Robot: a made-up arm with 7 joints. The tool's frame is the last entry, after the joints.
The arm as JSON. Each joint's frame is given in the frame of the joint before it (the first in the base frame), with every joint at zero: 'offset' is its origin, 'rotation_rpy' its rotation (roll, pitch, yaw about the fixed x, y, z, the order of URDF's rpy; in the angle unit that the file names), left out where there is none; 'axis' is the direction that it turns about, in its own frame. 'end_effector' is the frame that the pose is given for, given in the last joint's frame.
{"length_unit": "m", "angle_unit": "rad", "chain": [
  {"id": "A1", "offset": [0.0, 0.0, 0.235], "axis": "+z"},
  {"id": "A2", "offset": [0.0, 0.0, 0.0], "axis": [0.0, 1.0, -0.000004]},
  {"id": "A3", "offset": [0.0, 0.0, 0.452], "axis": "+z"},
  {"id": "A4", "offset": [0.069, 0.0, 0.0], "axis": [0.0, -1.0, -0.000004]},
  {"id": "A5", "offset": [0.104, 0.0, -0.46], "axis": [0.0, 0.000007, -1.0]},
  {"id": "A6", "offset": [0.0, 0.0, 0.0], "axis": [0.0, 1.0, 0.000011]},
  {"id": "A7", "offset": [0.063, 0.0, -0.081], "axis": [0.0, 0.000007, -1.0]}
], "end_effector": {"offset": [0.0, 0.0, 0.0], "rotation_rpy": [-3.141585, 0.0, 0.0]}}
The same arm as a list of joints. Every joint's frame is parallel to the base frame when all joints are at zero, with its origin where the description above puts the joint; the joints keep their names.
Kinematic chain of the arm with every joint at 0, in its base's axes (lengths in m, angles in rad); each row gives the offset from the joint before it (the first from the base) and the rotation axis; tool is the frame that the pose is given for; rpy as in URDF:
A1: xyz 0 0 0.235 axis +z
A2: xyz 0 0 0 axis +y
A3: xyz 0 0 0.452 axis +z
A4: xyz 0.069 0 0 axis -y
A5: xyz 0.104 0 -0.46 axis -z
A6: xyz 0 0 0 axis +y
A7: xyz 0.063 0 -0.081 axis -z
tool: xyz 0 0 0 rpy -3.1416 0 0

